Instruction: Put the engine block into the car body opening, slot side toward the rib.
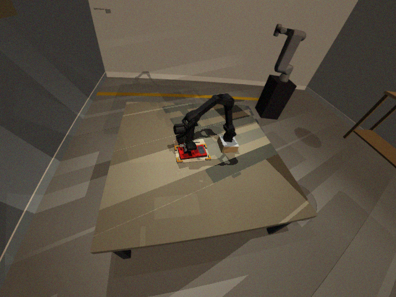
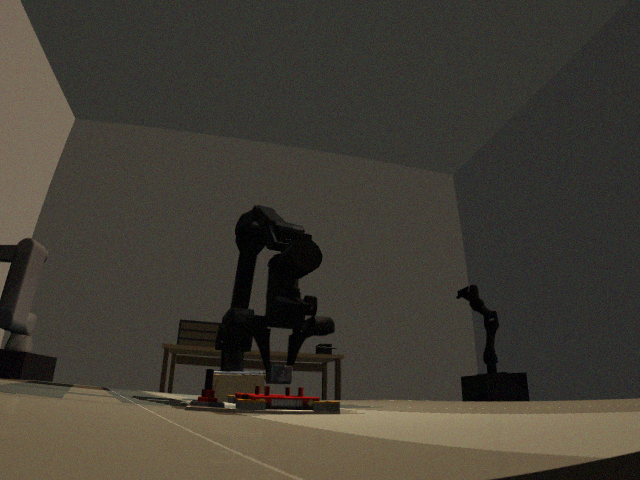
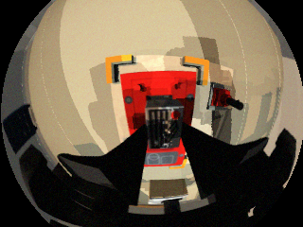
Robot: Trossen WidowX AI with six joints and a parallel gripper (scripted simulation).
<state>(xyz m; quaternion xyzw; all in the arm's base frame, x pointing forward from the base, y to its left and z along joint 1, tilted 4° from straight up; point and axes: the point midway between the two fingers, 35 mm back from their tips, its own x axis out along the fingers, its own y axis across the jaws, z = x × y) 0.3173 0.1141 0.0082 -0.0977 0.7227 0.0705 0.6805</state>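
My gripper tip is now 1 cm above the grey engine block.
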